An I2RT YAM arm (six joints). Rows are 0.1 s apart.
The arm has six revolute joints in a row. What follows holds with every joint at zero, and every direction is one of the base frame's.
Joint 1 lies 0.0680 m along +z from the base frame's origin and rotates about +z.
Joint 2 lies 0.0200 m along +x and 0.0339 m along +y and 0.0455 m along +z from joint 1 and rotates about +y.
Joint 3 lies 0.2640 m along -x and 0.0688 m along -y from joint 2 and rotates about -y.
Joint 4 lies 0.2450 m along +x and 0.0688 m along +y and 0.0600 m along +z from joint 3 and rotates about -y.
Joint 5 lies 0.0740 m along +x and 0.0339 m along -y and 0.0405 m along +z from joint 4 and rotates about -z.
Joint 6 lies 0.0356 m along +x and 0.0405 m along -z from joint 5 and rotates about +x.
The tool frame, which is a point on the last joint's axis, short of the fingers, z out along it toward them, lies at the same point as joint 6; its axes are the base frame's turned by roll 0.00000, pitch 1.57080 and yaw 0.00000 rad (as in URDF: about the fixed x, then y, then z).
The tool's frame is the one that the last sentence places.
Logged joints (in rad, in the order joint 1, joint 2, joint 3, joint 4, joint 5, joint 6), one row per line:
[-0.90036, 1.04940, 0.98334, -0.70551, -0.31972, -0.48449]
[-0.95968, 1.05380, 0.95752, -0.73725, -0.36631, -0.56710]
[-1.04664, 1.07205, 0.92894, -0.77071, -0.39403, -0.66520]
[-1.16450, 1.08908, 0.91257, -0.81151, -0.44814, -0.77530]
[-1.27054, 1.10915, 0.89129, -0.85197, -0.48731, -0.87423]
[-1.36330, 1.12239, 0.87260, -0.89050, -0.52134, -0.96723]
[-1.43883, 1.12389, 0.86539, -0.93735, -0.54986, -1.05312]
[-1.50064, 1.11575, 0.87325, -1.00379, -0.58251, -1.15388]
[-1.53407, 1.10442, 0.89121, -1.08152, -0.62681, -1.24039]
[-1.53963, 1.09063, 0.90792, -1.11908, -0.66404, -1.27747]
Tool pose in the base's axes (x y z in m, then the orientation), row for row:
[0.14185, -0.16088, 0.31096, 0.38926, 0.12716, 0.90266, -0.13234]
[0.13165, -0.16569, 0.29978, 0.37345, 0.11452, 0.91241, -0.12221]
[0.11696, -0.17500, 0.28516, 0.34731, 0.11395, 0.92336, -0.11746]
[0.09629, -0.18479, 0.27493, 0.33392, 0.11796, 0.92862, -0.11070]
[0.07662, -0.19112, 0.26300, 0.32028, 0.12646, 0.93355, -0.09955]
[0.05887, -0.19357, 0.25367, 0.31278, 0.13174, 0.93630, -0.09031]
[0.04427, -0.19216, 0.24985, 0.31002, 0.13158, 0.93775, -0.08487]
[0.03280, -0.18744, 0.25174, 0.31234, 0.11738, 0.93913, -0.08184]
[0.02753, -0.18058, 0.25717, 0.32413, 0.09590, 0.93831, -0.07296]
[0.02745, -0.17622, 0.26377, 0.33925, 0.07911, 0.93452, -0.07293]
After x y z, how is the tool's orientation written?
As a quaternion, w x y z.
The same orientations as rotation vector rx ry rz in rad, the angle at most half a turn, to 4 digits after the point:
[0.3233, 2.2950, -0.3365]
[0.2933, 2.3371, -0.3130]
[0.2955, 2.3949, -0.3046]
[0.3079, 2.4242, -0.2890]
[0.3323, 2.4534, -0.2616]
[0.3475, 2.4697, -0.2382]
[0.3475, 2.4769, -0.2242]
[0.3097, 2.4777, -0.2159]
[0.2515, 2.4612, -0.1914]
[0.2060, 2.4333, -0.1899]

